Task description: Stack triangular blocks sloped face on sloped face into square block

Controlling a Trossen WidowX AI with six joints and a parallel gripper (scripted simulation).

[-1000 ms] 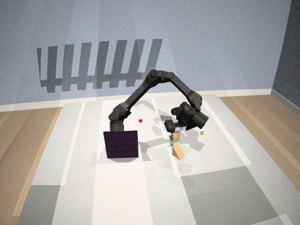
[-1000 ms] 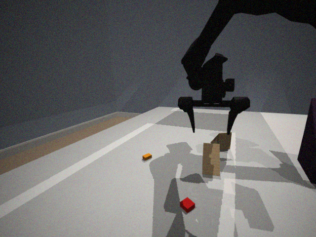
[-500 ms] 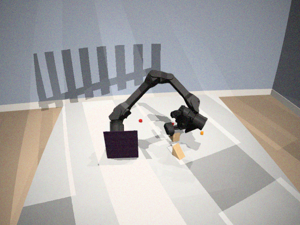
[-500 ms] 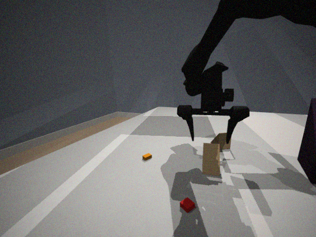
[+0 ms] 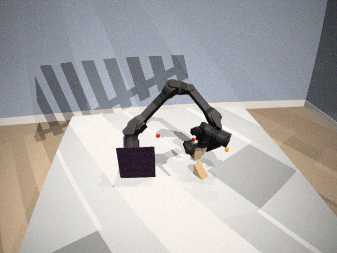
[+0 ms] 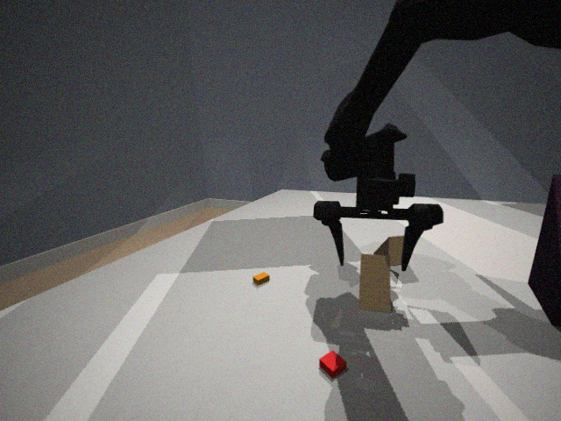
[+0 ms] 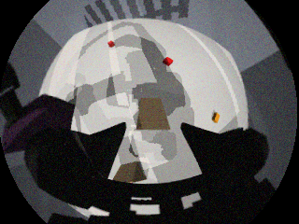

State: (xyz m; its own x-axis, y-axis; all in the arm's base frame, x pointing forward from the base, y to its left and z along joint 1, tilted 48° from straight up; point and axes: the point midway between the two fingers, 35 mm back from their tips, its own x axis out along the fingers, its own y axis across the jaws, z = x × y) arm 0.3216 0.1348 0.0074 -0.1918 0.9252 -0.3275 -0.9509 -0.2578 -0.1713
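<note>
My gripper tip is now 10 mm past the tan triangular block, 10 mm to the right of it and 20 mm above it. The rest, counted from my gripper tip: small orange cube (170 mm ahead, 70 mm to the left, 30 mm below); then small red cube (220 mm behind, 210 mm to the left, 30 mm below).
</note>
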